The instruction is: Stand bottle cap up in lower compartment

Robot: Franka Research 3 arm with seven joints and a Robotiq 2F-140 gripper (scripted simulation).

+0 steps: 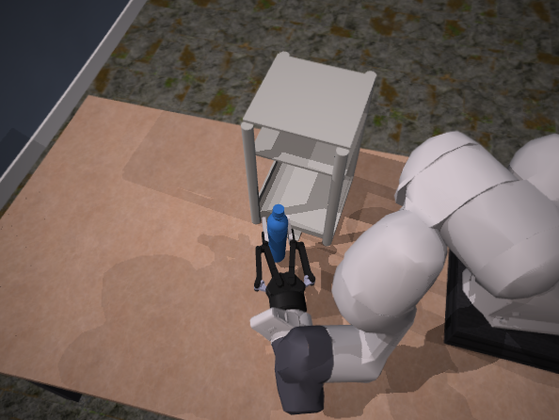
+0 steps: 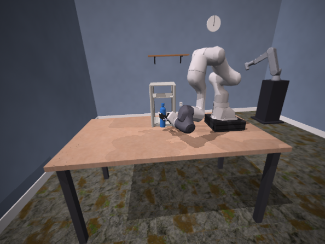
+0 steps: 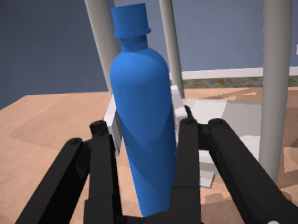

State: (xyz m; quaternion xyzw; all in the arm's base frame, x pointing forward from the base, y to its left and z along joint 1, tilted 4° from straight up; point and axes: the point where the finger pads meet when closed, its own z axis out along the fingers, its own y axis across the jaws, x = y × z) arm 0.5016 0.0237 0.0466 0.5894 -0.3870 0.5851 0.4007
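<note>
My gripper is now 2 cm past the grey shelving unit, 21 cm to the left of it and 3 cm below it.
</note>
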